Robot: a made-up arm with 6 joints.
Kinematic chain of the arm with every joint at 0, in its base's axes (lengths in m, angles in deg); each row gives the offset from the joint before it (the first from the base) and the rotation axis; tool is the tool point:
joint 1: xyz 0 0 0.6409 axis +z
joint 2: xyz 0.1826 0 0 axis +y
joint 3: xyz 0 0 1.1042 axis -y
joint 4: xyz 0 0 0.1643 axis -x
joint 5: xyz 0.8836 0 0 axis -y
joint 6: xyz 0.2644 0 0 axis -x
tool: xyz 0 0 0
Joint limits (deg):
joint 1: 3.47..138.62
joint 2: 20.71..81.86
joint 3: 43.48..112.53
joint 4: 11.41..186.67
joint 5: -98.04..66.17
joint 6: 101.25..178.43
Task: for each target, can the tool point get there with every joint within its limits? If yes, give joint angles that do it. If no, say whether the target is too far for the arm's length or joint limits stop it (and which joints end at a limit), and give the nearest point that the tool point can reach.
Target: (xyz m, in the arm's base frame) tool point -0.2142 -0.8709 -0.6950
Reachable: no: joint limits stop it (at a limit: joint 1, joint 2, joint 3, joint 5) | nearest point 1.8912 0.0229 0.2082 | short by 2.459 m
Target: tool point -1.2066 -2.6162 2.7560
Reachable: no: too far | nearest point -0.3577 0.0194 2.6554 | short by 2.771 m
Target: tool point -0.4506 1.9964 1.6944
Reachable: yes | joints 98.14 46.51 55.22 101.79 39.14 130.80
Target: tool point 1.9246 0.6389 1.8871
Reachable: yes | joints 16.64 46.45 63.57 97.22 13.46 164.68
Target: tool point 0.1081 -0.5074 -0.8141
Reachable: no: joint limits stop it (at a limit: joint 1, joint 2, joint 3, joint 5) | nearest point 1.8834 0.0539 0.2007 | short by 2.120 m
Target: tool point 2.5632 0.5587 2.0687
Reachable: no: too far | nearest point 2.0906 0.4557 1.7857 | short by 0.560 m
